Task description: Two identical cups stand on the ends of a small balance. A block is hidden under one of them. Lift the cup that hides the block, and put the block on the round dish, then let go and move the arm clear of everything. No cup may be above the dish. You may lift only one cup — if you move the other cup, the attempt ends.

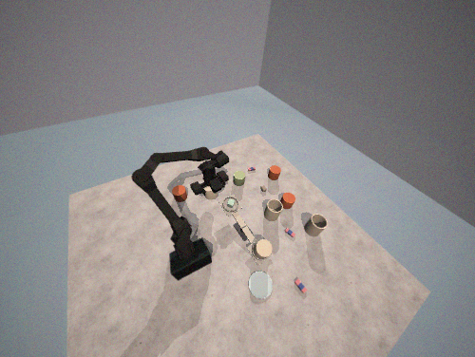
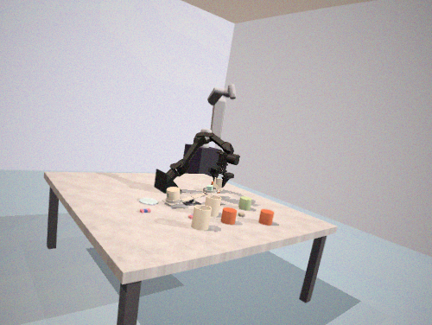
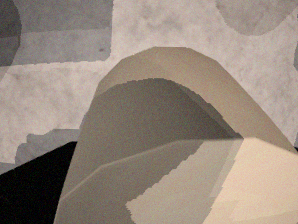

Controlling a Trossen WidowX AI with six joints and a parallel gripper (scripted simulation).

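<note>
The green block is 12 cm to the right of my gripper tip and 4 cm ahead of it. Round my gripper tip: green cup (20 cm ahead, 5 cm below, 3 cm to the left); then beige cup (2 cm to the left, 1 cm above); then balance (24 cm to the right, 4 cm below, 4 cm ahead).
</note>
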